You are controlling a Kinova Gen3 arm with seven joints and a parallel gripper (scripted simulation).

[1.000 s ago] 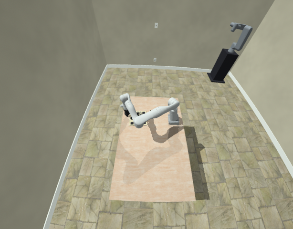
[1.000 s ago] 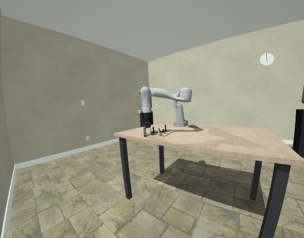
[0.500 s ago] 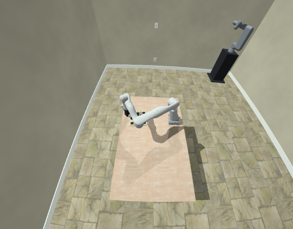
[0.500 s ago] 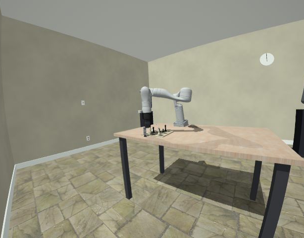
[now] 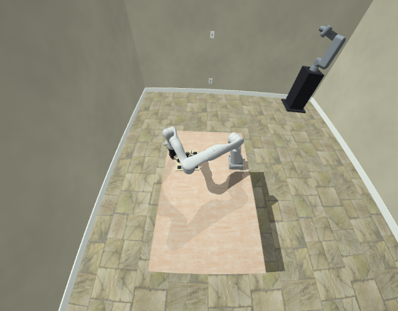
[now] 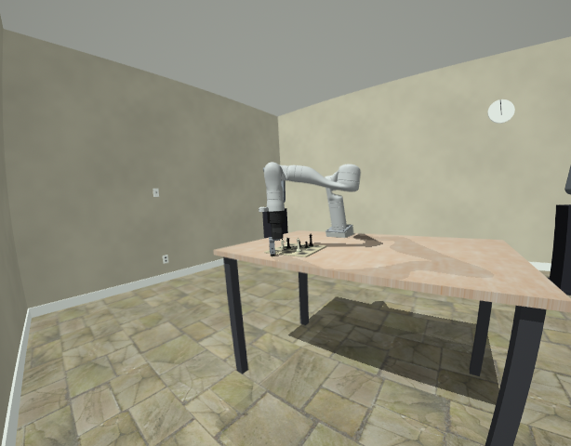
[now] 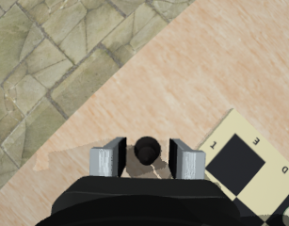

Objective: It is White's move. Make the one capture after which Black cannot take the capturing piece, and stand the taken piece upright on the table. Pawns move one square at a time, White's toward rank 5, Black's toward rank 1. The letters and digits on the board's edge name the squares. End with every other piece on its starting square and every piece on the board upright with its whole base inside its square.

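The white chess piece lies 110 mm behind my hand, 60 mm to the left of it and 10 mm above it. The rest, counted from my hand: white piece (130 mm behind, 50 mm to the right, 10 mm below); chessboard (140 mm behind, 20 mm to the left, 30 mm below).
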